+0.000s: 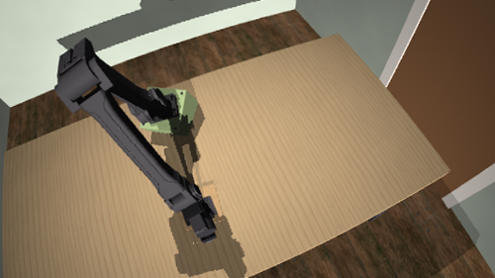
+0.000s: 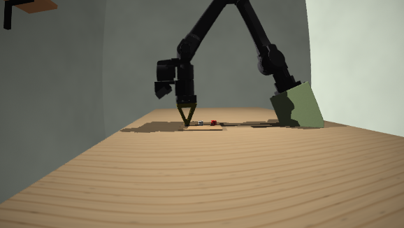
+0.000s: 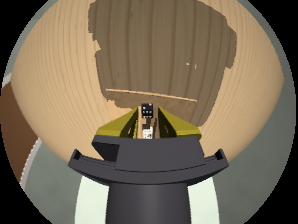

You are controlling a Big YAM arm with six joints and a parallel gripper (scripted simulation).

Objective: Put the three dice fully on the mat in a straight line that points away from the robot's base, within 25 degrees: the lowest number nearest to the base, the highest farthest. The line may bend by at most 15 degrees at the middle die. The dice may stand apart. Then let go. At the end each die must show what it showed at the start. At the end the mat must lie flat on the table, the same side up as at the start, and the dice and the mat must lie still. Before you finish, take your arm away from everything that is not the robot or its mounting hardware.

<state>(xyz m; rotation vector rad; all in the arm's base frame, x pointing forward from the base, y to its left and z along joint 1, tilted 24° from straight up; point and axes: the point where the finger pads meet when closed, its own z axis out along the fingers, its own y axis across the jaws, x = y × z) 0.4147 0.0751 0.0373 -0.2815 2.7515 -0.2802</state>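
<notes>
My hand is 1 cm above the black die. Also, from my hand: tan mat 5 cm behind, 2 cm below, 1 cm to the right; white die 5 cm behind, 1 cm to the right, 1 cm below; red die 9 cm behind, 1 cm to the right, 1 cm below.
</notes>
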